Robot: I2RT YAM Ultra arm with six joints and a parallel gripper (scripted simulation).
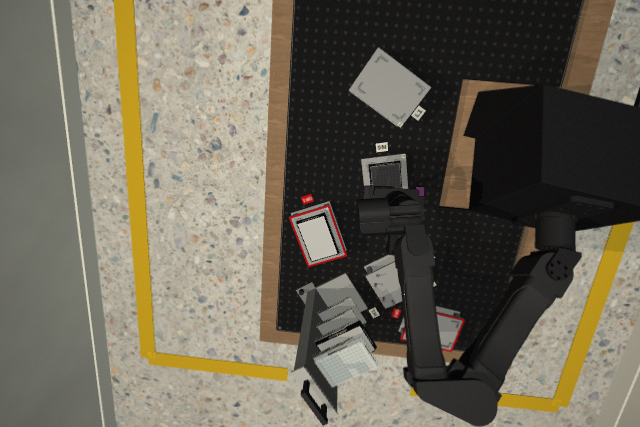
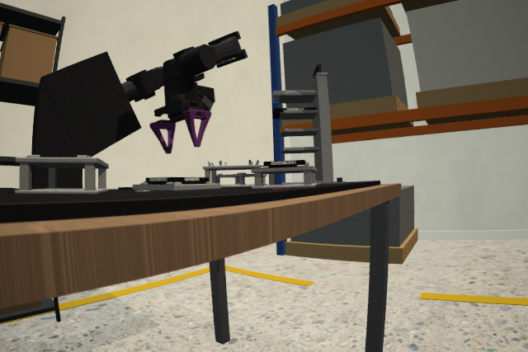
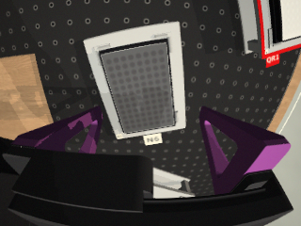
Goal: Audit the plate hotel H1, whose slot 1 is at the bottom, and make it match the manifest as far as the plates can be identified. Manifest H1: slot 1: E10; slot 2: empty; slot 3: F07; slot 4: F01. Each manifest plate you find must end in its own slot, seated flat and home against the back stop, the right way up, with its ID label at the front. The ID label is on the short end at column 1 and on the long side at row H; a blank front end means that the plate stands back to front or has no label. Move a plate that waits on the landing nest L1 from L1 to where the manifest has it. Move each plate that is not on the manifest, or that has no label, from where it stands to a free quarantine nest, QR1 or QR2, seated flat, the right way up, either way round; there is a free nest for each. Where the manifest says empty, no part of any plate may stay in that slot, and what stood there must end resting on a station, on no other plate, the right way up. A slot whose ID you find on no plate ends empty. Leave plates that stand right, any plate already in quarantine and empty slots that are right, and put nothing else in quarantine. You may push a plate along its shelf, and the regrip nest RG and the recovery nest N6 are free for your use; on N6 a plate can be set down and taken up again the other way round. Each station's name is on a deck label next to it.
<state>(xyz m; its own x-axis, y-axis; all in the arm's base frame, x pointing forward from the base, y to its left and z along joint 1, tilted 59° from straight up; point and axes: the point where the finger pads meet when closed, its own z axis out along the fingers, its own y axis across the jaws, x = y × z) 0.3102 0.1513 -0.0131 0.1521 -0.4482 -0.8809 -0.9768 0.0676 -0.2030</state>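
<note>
Now: the recovery nest N6 10 mm behind my hand, 10 mm to the right of it and 90 mm below it. The rest, counted from my hand: landing nest L1: 40 mm ahead, 260 mm to the right, 50 mm below; regrip nest RG: 100 mm behind, 250 mm to the left, 40 mm below; quarantine nest QR1: 160 mm ahead, 170 mm to the left, 60 mm below.
</note>
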